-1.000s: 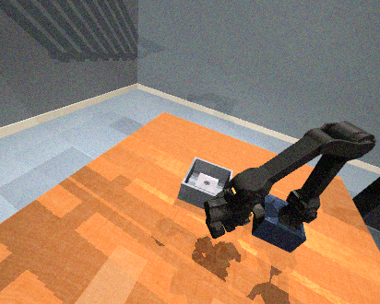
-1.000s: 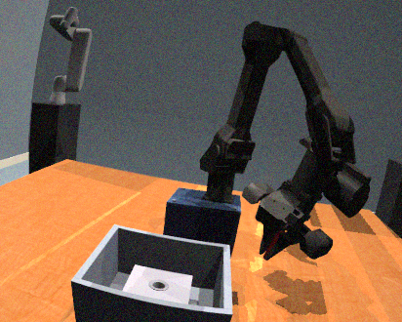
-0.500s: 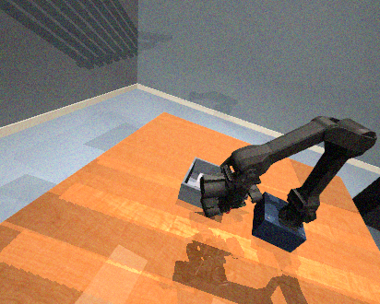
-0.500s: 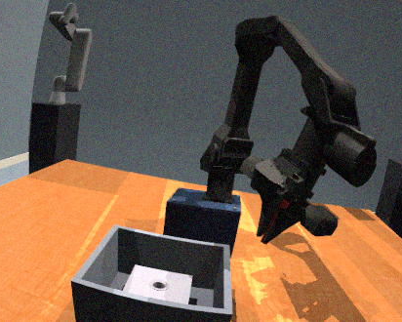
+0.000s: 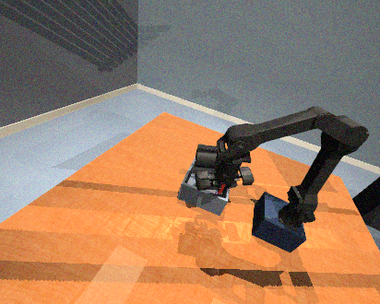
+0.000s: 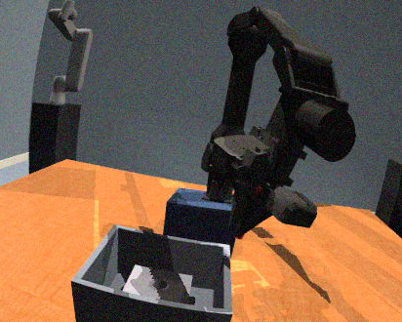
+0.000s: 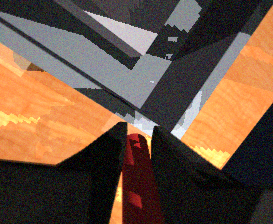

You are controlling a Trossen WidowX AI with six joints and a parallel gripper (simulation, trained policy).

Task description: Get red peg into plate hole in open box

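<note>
Now: gripper tip 9 cm above the grey plate, 8 cm to the left of it and 6 cm short of it. Round my gripper tip: red peg (3 cm above, 2 cm to the left, 1 cm behind); box (11 cm below, 8 cm to the right, 6 cm ahead).
</note>
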